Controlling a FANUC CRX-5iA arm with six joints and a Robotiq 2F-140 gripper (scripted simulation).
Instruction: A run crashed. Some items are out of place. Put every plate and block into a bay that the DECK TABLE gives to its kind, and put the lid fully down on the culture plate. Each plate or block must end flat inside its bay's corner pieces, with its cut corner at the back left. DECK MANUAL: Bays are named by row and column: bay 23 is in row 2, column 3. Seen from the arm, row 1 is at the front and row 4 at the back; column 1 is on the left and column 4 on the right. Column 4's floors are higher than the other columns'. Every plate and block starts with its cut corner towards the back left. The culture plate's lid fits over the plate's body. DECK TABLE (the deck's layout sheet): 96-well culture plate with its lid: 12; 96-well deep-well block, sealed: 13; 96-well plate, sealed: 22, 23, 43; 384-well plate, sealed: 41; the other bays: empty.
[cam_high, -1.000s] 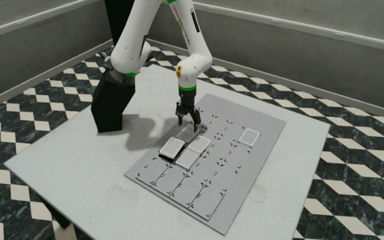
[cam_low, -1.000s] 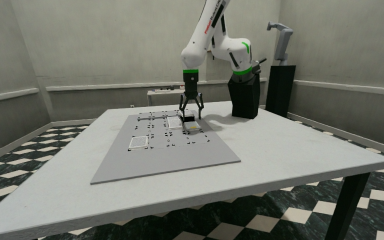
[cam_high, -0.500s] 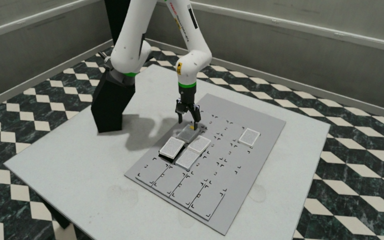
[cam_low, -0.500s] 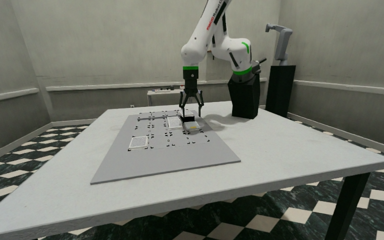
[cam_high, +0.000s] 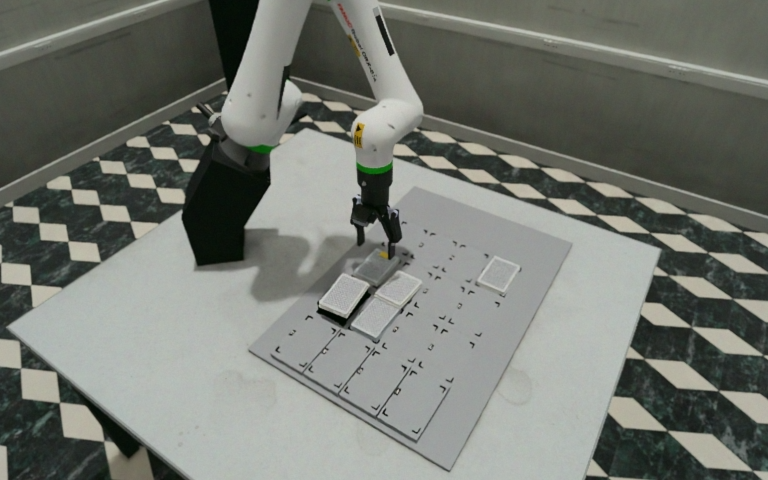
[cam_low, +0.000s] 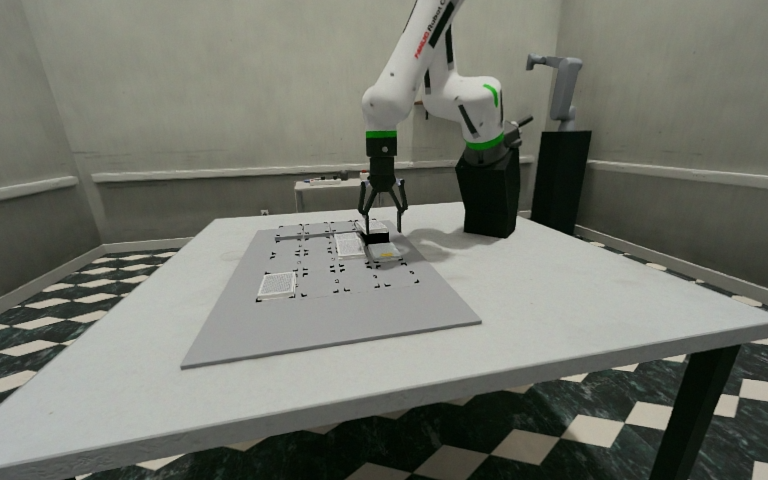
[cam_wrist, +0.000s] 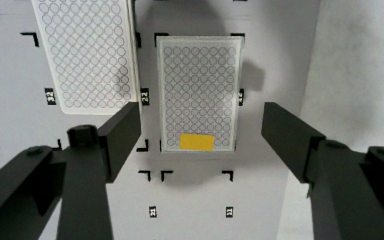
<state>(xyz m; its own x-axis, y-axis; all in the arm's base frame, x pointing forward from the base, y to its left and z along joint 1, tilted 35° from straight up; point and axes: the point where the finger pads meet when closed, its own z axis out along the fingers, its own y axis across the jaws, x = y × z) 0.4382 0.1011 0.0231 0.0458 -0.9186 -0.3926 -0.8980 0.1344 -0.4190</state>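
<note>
The black deep-well block lies 1 cm ahead of my hand, 16 cm to the right of it and 8 cm below it. Also, from my hand: 384-well plate: 31 cm ahead, 18 cm to the left, 9 cm below; lid: 8 cm below.
</note>
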